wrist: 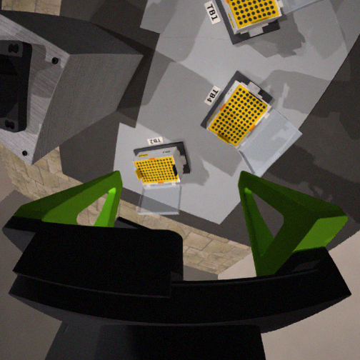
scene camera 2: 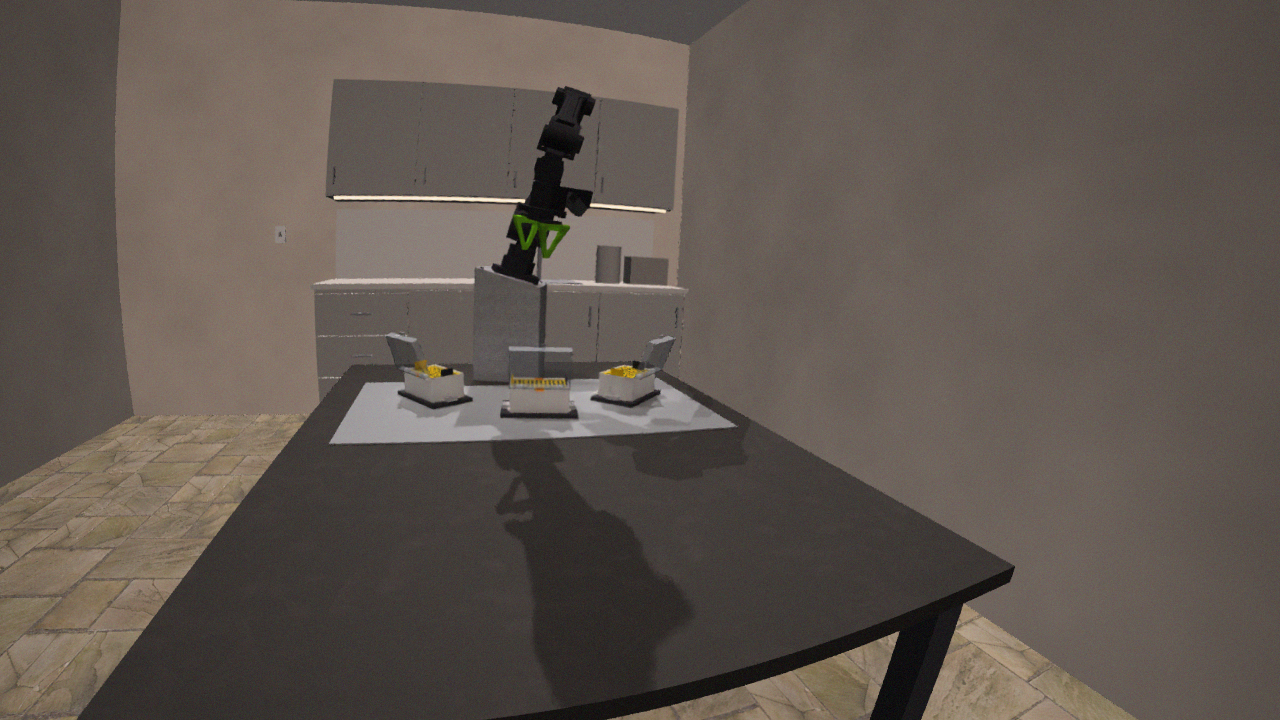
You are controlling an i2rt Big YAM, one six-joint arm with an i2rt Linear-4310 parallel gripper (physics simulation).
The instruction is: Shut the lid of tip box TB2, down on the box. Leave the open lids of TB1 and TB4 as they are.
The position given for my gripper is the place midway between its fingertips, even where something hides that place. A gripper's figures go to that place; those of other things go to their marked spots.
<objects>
My gripper [wrist: 179, 176]: 0.13 m from the lens. A pale mat [wrist: 294, 64] is 0.46 m from the lens.
</objects>
